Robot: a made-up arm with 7 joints. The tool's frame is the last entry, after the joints.
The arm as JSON. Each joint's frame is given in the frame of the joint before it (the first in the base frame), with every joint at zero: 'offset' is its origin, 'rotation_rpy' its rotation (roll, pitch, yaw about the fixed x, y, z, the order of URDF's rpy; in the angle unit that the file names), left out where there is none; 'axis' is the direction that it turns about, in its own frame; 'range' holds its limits. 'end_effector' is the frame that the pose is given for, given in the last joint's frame.
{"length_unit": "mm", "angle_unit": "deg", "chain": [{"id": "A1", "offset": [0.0, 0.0, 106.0], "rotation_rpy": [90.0, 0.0, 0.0], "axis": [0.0, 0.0, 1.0], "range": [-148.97, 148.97]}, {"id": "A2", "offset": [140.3, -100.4, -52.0], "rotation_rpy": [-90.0, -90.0, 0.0], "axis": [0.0, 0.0, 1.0], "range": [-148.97, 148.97]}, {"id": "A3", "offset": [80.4, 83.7, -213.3], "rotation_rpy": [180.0, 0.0, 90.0], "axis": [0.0, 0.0, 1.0], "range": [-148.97, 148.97]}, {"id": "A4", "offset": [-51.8, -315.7, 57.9], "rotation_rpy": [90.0, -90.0, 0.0], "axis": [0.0, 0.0, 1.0], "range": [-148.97, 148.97]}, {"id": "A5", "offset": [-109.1, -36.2, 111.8], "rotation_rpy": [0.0, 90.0, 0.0], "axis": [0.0, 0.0, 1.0], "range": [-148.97, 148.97]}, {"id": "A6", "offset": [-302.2, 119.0, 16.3], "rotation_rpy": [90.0, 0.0, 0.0], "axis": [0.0, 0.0, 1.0], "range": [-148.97, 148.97]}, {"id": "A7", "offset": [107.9, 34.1, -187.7], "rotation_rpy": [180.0, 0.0, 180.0], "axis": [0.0, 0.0, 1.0], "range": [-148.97, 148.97]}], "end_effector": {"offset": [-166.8, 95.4, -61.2], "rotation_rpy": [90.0, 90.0, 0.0]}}
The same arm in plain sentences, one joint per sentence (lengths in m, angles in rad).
The arm has seven revolute joints in a row. What follows holds with every joint at zero, and every direction is one of the base frame's.
The first joint is mounted 0.106 m along +z from the base frame's origin and turns about -y, from -2.6 to 2.6 rad.
The second joint is mounted 0.1403 m along +x and 0.052 m along +y and 0.1004 m along -z from the first joint and turns about +z, from -2.6 to 2.6 rad.
The third joint is mounted 0.0837 m along +x and 0.0804 m along -y and 0.2133 m along -z from the second joint and turns about -z, from -2.6 to 2.6 rad.
The fourth joint is mounted 0.0518 m along -x and 0.3157 m along +y and 0.0579 m along -z from the third joint and turns about +y, from -2.6 to 2.6 rad.
The fifth joint is mounted 0.0362 m along +x and 0.1118 m along +y and 0.1091 m along +z from the fourth joint and turns about -z, from -2.6 to 2.6 rad.
The sixth joint is mounted 0.119 m along -x and 0.3022 m along +y and 0.0163 m along -z from the fifth joint and turns about +x, from -2.6 to 2.6 rad.
The seventh joint is mounted 0.1877 m along -x and 0.1079 m along -y and 0.0341 m along -z from the sixth joint and turns about -x, from -2.6 to 2.6 rad.
The tool frame, which is the frame that the pose is given for, is mounted 0.0612 m along +x and 0.1668 m along -y and 0.0954 m along -z from the seventh joint; its axes are parallel to the base frame's.

